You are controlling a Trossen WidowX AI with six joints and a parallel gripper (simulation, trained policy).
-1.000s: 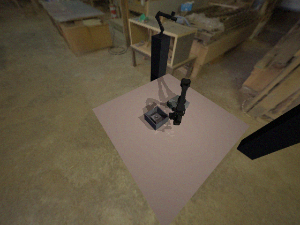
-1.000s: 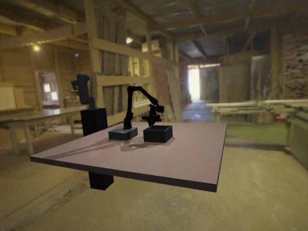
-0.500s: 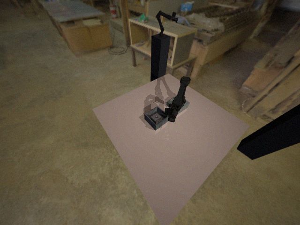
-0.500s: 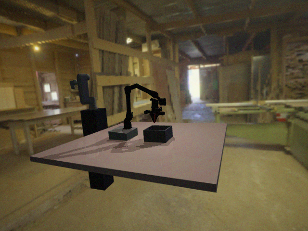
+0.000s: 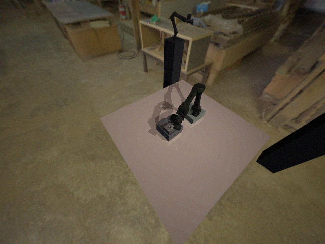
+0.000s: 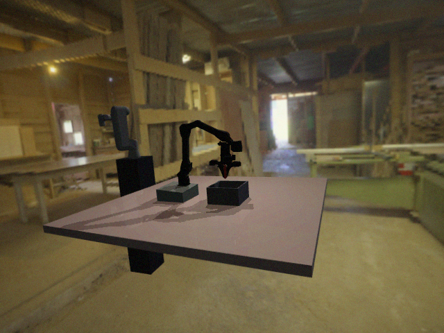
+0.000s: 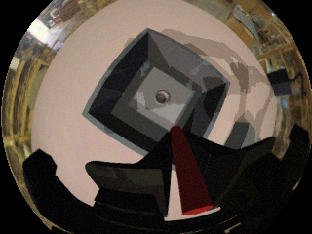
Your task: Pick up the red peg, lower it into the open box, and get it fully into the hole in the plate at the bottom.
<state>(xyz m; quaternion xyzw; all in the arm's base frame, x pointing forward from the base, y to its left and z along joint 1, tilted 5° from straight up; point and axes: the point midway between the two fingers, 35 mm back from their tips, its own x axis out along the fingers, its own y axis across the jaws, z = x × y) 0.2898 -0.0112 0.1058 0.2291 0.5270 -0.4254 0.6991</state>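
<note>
My gripper tip is now 10 mm to the right of the red peg and 30 mm below it. Round my gripper tip: dark box: 30 mm ahead, 40 mm to the right, 100 mm below; grey plate: 30 mm ahead, 40 mm to the right, 80 mm below.
</note>
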